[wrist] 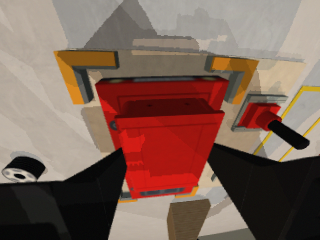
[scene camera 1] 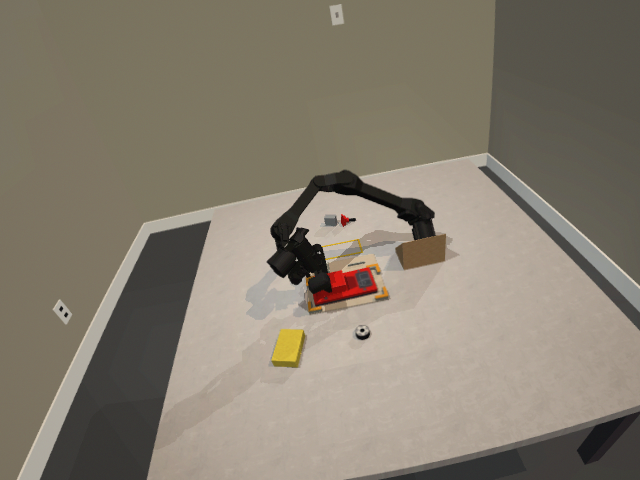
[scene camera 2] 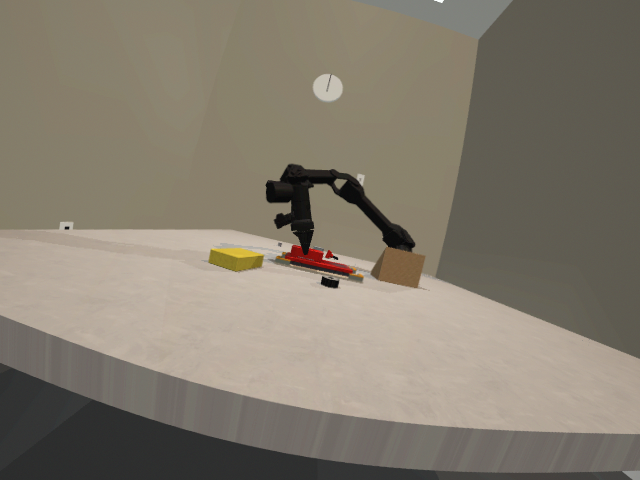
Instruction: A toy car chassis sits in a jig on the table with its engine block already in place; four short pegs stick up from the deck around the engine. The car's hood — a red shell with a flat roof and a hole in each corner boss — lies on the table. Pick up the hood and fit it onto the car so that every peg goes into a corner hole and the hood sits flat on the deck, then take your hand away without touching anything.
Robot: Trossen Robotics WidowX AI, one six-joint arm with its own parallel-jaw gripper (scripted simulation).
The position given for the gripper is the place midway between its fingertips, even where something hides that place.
Note:
The gripper [scene camera 1: 328, 284] carries a red hood [wrist: 165, 142]. Also in view: a small black wheel [wrist: 27, 169].
The gripper shows as well in the wrist view [wrist: 166, 147] and in scene camera 2 [scene camera 2: 305, 253].

